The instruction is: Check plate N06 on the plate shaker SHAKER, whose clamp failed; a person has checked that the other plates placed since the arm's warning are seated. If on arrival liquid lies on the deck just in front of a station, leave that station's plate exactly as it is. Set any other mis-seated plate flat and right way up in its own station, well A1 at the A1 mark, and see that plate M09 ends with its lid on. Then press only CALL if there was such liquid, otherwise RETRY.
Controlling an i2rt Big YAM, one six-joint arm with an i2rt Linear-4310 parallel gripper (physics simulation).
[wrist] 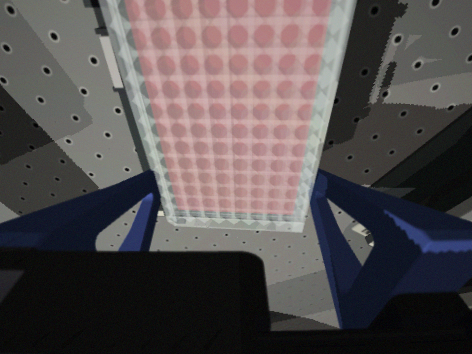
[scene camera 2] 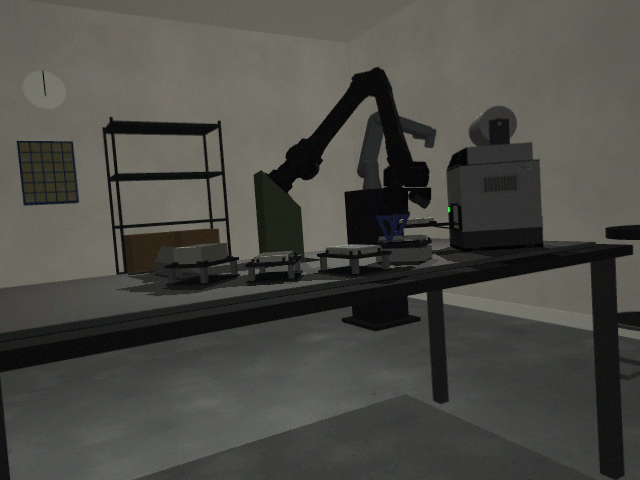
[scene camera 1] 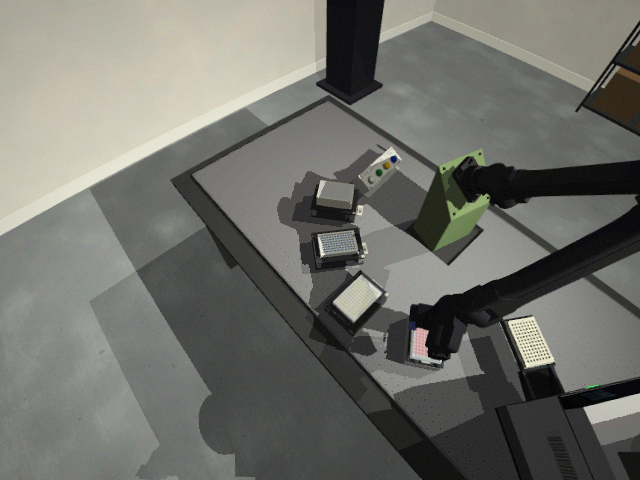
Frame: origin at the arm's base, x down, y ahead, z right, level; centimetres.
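Seen in the pictures: gripper, fingertip midpoint: [wrist: 234, 177] [scene camera 2: 393, 239]; arm's base, link origin: [scene camera 2: 273, 188] [scene camera 1: 469, 179].
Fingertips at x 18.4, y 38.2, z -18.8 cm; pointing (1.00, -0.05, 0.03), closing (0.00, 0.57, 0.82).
Observation:
Pixels of each thing's middle, then the offset from my fingertips to it. "spot": a spot on its surface instead.
- pink-welled plate, body centre: [wrist: 231, 133] [scene camera 2: 403, 238] [scene camera 1: 426, 337] dx -0.3, dy +2.3, dz -1.8 cm
- shaker, surface spot: [scene camera 2: 413, 253] spot: dx +3.8, dy +8.2, dz -0.2 cm
- white clamp piece, surface spot: [wrist: 111, 62] spot: dx +0.3, dy +2.0, dz -7.6 cm
- button box, surface spot: [scene camera 1: 379, 172] spot: dx -0.5, dy -35.4, dz +49.3 cm
- white plate, body centre: [scene camera 2: 352, 247] [scene camera 1: 357, 297] dx +0.2, dy +7.7, dz +20.0 cm
- blue-grey plate, body centre: [scene camera 2: 274, 256] [scene camera 1: 337, 243] dx +1.0, dy -1.7, dz +38.0 cm
- grey lidded plate, body centre: [scene camera 2: 202, 253] [scene camera 1: 335, 194] dx -0.9, dy -14.9, dz +52.6 cm
- cream plate, body centre: [scene camera 1: 528, 341] [scene camera 2: 413, 221] dx -4.1, dy -15.4, dz -22.1 cm
- dark instrument, body centre: [scene camera 1: 616, 451] [scene camera 2: 490, 179] dx -16.4, dy -0.4, dz -43.6 cm
A pink-welled plate [scene camera 1: 420, 342] [wrist: 235, 112] with a clear rim is at the shaker [scene camera 2: 413, 253]. My gripper [scene camera 2: 392, 236] [wrist: 234, 177] is shut on this plate, one blue finger against each long side near one end. The plate looks level, at or just above the shaker's dark platform; I cannot tell whether it rests there. A white clamp piece [wrist: 111, 62] shows beside its left edge in the wrist view. No plate label or A1 mark can be read. The button box [scene camera 1: 379, 172] has blue, yellow, green and whitish buttons.
A white plate [scene camera 1: 357, 297], a blue-grey plate [scene camera 1: 338, 243] and a grey lidded plate [scene camera 1: 336, 194] sit on stands. A cream plate [scene camera 1: 530, 341] sits by the dark instrument [scene camera 1: 537, 428]. The green pedestal [scene camera 1: 449, 222] stands behind. Jagged light patches lie beside the shaker; liquid or light is unclear.

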